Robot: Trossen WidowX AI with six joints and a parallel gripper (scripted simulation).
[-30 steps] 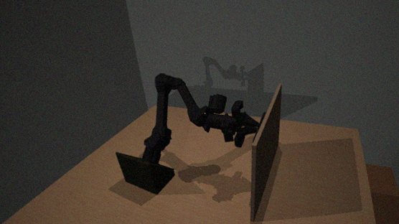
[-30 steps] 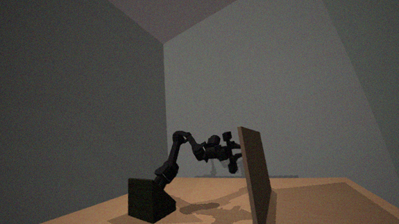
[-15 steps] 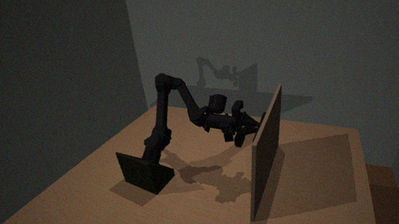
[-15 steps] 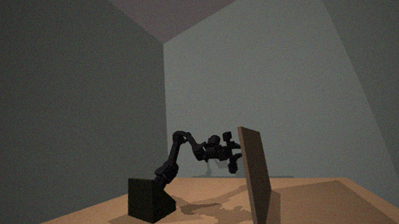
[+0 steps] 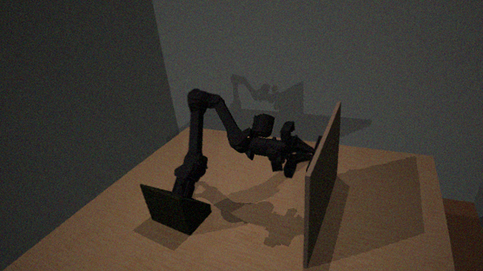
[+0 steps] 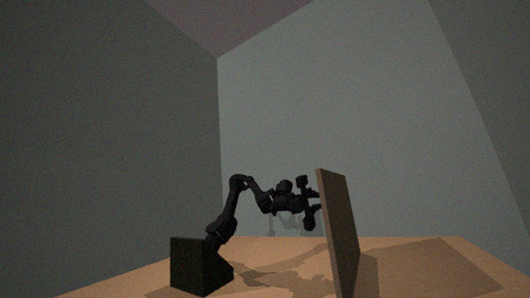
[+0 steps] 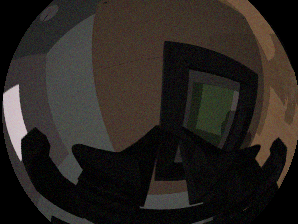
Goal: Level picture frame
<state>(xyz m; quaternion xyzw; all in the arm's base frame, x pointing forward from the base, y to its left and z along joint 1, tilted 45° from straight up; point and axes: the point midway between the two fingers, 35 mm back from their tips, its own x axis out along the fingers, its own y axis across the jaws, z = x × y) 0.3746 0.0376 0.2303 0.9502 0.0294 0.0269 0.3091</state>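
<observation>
My gripper tip is 50 mm above the picture frame, 10 mm to the right of it and 10 mm short of it. Also, from my gripper tip: wall panel 70 mm below, 20 mm ahead, 10 mm to the left.
</observation>
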